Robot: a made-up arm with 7 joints. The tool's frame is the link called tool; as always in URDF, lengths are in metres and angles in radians. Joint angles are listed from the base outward. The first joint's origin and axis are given. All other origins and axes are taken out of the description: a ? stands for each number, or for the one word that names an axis. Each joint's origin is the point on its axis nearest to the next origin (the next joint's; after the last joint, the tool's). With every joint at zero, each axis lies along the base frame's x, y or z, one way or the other. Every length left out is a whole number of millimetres.
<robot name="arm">
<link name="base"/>
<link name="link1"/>
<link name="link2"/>
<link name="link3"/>
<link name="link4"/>
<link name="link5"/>
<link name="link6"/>
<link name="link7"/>
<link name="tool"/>
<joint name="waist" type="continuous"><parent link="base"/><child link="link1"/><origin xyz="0 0 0.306" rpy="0 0 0"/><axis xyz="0 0 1"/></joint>
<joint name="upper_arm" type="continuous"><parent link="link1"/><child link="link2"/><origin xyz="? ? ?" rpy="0 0 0"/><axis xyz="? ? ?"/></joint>
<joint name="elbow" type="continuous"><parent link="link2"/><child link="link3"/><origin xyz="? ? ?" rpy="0 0 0"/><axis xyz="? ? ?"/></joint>
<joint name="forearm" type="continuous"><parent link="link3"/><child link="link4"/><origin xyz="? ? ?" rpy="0 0 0"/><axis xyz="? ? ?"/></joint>
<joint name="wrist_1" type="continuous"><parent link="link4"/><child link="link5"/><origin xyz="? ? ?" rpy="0 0 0"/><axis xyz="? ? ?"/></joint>
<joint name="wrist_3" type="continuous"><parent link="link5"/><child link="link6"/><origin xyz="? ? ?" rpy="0 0 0"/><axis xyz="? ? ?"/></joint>
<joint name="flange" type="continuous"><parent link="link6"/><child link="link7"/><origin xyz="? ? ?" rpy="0 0 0"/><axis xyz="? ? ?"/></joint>
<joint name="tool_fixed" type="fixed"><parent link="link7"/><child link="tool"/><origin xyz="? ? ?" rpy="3.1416 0 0"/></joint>
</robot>
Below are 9 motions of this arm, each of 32 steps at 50 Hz.
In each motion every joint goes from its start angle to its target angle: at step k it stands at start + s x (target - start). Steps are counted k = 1, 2, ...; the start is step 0. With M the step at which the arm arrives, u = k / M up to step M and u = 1 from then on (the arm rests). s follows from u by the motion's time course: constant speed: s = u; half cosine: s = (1 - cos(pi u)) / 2; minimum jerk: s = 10 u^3 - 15 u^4 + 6 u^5.
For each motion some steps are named. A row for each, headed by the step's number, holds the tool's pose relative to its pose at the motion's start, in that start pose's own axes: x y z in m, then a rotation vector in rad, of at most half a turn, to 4 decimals.
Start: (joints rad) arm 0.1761 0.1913 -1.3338 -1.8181 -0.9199 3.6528 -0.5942
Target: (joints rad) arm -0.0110 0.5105 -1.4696 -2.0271 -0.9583 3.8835 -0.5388
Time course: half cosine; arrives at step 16
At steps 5, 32:
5: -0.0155 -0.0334 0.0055 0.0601 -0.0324 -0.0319
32: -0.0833 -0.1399 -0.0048 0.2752 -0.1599 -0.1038

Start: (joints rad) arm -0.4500 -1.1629 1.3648 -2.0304 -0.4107 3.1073 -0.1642
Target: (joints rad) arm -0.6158 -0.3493 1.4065 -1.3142 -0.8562 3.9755 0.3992
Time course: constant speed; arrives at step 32
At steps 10, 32:
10: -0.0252 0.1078 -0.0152 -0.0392 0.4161 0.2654
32: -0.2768 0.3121 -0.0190 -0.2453 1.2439 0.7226

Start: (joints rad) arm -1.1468 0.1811 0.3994 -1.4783 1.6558 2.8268 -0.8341
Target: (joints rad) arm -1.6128 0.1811 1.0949 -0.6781 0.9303 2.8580 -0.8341
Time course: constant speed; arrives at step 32
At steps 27, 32:
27: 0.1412 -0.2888 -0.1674 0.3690 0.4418 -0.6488
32: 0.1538 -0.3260 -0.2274 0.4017 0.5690 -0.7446

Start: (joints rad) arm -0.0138 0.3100 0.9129 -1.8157 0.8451 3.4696 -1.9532
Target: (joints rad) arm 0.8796 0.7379 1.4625 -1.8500 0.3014 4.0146 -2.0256
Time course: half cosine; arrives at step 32
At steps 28, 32:
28: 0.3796 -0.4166 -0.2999 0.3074 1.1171 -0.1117
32: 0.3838 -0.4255 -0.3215 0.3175 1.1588 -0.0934

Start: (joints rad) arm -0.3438 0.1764 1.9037 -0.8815 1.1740 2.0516 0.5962
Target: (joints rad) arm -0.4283 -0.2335 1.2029 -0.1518 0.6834 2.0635 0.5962
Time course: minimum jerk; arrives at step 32
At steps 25, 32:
25: -0.3375 -0.1347 0.0660 -0.4910 0.8522 -1.0453
32: -0.3726 -0.1275 0.0896 -0.5285 0.9096 -1.1409

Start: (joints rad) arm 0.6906 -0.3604 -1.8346 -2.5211 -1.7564 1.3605 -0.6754
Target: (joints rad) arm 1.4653 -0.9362 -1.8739 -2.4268 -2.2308 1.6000 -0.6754
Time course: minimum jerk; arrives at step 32
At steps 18, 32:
18: 0.0585 -0.0116 -0.2383 -0.7621 0.2360 -0.0546
32: 0.1052 -0.0854 -0.3740 -1.2069 0.3986 -0.1420

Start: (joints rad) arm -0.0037 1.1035 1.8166 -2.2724 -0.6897 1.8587 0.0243
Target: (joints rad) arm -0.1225 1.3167 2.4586 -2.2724 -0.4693 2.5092 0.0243
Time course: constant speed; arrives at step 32
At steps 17, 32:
17: -0.0609 -0.1048 -0.1650 0.0710 0.5957 -0.1729
32: -0.1868 -0.1896 -0.2793 0.1588 1.1083 -0.3290

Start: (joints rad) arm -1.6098 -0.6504 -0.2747 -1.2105 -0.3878 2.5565 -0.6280
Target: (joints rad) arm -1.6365 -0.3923 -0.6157 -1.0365 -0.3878 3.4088 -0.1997
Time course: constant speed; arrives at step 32
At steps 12, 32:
12: -0.0334 0.0009 0.0206 -0.2364 0.1541 0.1191
32: -0.0886 -0.0251 0.0431 -0.5284 0.5185 0.1763

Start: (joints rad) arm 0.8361 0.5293 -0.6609 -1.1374 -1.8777 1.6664 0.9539
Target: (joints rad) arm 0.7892 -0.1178 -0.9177 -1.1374 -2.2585 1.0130 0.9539
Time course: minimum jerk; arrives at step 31
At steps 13, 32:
13: -0.0123 0.1269 0.2015 -0.3798 -0.2239 0.1002
32: -0.1966 0.3934 0.4999 -1.0523 -0.7141 0.1946

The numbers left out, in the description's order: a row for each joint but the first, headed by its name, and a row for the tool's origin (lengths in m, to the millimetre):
upper_arm: xyz 0 0 0, axis 0 1 0
elbow: xyz 0 0 0.391, axis 0 0 1
forearm: xyz 0.131 0 0, axis 0 -1 0
wrist_1: xyz -0.082 0 0.383, axis 0 0 1
wrist_3: xyz 0 0 0, axis 0 -1 0
flange: xyz 0.109 0 0, axis 0 0 -1
tool: xyz 0 0 0

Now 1 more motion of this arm.
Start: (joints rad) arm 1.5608 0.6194 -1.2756 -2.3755 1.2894 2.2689 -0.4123
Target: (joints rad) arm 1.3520 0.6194 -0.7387 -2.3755 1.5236 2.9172 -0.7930
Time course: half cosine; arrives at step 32
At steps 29, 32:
29: -0.0822 -0.0396 0.0991 -0.2160 0.2518 -0.3315
32: -0.0847 -0.0404 0.1008 -0.2220 0.2561 -0.3384

